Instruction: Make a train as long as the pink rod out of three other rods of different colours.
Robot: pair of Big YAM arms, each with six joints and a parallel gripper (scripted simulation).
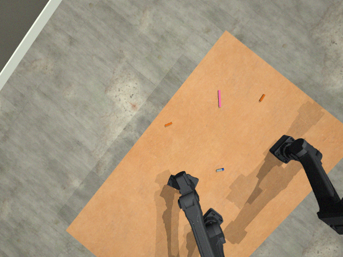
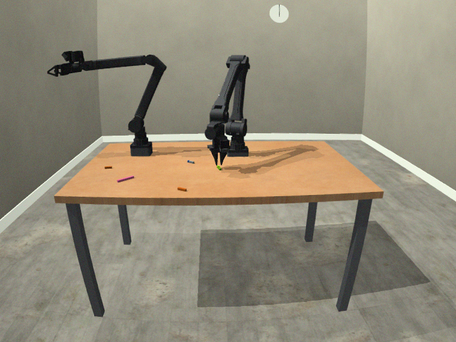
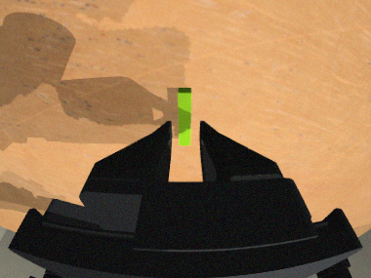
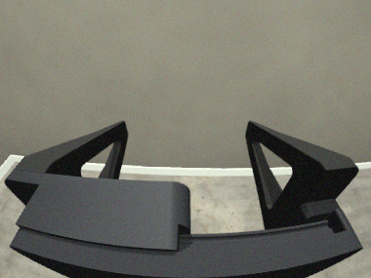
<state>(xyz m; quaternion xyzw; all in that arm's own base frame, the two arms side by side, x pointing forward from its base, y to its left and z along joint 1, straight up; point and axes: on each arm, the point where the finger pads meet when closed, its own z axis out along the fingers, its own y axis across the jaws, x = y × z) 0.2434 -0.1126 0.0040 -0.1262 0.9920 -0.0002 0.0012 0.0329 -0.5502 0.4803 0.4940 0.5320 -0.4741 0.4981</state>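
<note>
Right now the lime rod is 2 cm below my left hand. The rest, counted from my left hand: pink rod: 43 cm to the right, 17 cm ahead, 2 cm below; then grey rod: 15 cm to the right, 9 cm behind, 2 cm below; then blue rod: 16 cm to the right, 10 cm behind, 2 cm below.
</note>
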